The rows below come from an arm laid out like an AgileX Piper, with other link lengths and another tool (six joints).
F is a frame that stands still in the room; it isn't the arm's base.
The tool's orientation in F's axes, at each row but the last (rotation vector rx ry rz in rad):
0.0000, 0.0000, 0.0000
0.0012, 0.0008, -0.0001
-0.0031, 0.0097, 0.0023
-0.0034, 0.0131, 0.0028
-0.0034, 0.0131, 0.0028
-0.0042, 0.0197, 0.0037
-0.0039, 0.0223, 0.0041
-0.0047, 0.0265, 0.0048
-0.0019, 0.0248, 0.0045
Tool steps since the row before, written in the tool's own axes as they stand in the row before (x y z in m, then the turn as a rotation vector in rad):
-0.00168, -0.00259, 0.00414, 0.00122, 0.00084, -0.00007
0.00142, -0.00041, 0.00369, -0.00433, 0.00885, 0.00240
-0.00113, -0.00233, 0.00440, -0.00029, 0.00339, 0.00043
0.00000, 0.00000, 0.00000, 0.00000, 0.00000, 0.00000
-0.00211, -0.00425, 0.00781, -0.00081, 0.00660, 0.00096
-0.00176, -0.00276, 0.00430, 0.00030, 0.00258, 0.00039
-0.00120, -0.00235, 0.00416, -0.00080, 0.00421, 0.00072
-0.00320, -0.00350, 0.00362, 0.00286, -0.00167, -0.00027
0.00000, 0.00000, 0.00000, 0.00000, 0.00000, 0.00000
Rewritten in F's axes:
-0.00168, -0.00259, 0.00414, 0.00122, 0.00084, -0.00007
0.00142, -0.00041, 0.00369, -0.00433, 0.00885, 0.00241
-0.00108, -0.00232, 0.00442, -0.00029, 0.00339, 0.00042
0.00000, 0.00000, 0.00000, 0.00000, 0.00000, 0.00000
-0.00200, -0.00423, 0.00785, -0.00082, 0.00660, 0.00095
-0.00166, -0.00275, 0.00435, 0.00030, 0.00258, 0.00037
-0.00110, -0.00234, 0.00419, -0.00080, 0.00421, 0.00072
-0.00309, -0.00350, 0.00372, 0.00286, -0.00166, -0.00034
0.00000, 0.00000, 0.00000, 0.00000, 0.00000, 0.00000

